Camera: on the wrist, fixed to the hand. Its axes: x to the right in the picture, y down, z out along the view.
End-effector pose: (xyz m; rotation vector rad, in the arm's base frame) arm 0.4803 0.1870 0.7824 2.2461 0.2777 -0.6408
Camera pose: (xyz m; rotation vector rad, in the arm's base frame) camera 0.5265 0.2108 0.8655 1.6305 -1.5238 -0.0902
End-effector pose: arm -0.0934 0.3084 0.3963 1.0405 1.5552 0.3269
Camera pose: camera -0.1445 0.3623 0.4602 2.0664 0.1502 1.0811
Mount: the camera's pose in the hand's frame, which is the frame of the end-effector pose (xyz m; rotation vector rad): -0.0046 0.0534 -0.0820 0.0533 -0.3368 1.5844
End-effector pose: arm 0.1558 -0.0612 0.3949 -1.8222 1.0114 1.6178
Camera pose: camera 0.1634 -0.1558 0.4192 0.2907 -1.9991 -1.9176
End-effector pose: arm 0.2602 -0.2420 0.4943 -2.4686 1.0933 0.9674
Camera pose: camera 0.2570 -0.3154 0.5591 0.8046 -2.5696 -1.3465
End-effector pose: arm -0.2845 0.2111 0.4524 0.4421 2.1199 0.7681
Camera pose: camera -0.3446 0.2185 0.5294 2.1734 1.1289 1.2762
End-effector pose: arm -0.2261 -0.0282 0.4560 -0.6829 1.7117 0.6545
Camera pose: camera -0.3175 -0.0511 0.4829 0.9788 1.6627 1.6244
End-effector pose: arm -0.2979 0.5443 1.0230 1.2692 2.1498 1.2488
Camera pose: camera -0.3214 0.5097 1.1116 -2.7268 -0.5650 -1.0165
